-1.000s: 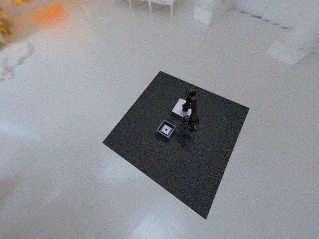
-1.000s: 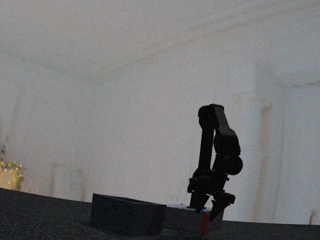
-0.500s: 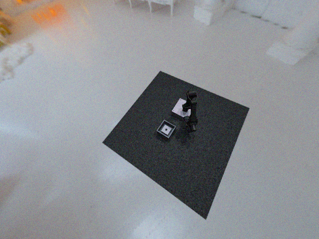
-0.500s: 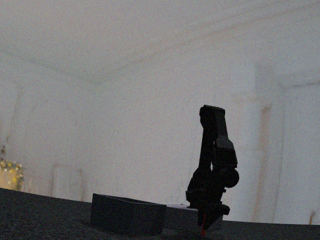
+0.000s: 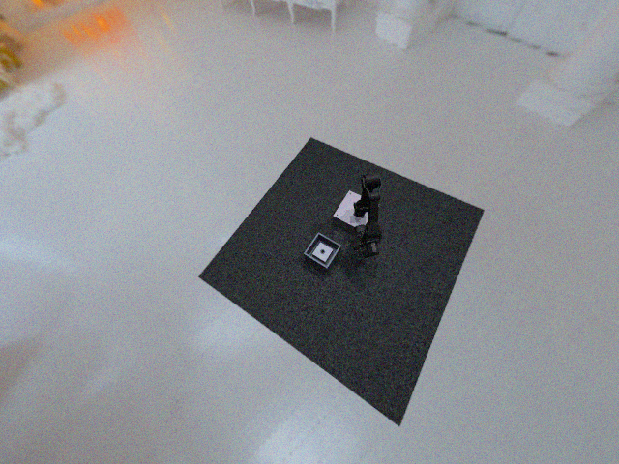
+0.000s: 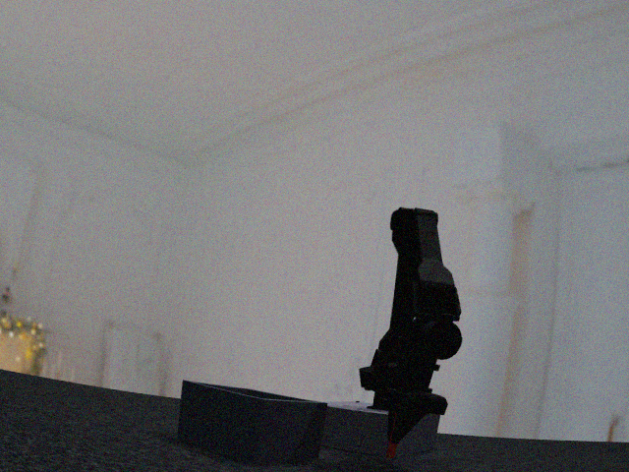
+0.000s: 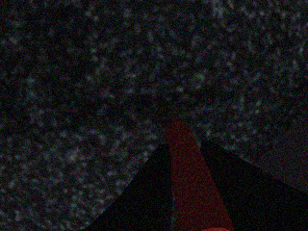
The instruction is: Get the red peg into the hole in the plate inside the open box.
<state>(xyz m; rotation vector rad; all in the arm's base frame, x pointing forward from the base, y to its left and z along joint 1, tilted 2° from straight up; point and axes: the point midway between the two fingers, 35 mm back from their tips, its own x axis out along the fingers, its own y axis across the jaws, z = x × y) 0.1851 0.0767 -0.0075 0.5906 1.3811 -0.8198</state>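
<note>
Right now my gripper tip is 130 mm short of the plate, 190 mm to the left of it and 10 mm below it. From my gripper tip the other things lie so: box (130 mm ahead, 190 mm to the right, 10 mm below); then red peg (10 mm above).
</note>
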